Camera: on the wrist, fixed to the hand. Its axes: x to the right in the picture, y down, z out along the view.
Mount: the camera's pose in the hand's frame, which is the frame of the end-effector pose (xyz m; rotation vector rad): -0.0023 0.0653 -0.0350 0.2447 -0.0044 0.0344
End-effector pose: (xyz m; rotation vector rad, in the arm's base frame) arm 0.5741 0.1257 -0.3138 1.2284 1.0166 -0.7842
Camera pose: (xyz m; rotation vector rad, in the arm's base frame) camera 0.6258 0.1723 -0.2884 1.4482 0.9124 -0.9035
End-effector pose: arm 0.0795 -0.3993 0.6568 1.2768 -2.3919 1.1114
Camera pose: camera 0.0243 -0.3510 0.6459 1.3140 -2.3455 1.4499
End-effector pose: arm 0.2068 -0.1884 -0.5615 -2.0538 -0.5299 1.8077
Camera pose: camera 0.2443 -0.2468 -0.5876 -1.9041 -0.2604 1.7978
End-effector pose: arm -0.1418 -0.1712 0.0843 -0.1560 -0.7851 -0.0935
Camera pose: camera -0.1098 -0.1130 0.0514 0.0622 -0.7914 0.0358
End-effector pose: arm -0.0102 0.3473 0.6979 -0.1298 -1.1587 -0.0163
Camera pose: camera 0.0260 0.4081 0.6759 0.0670 -1.1535 0.1558
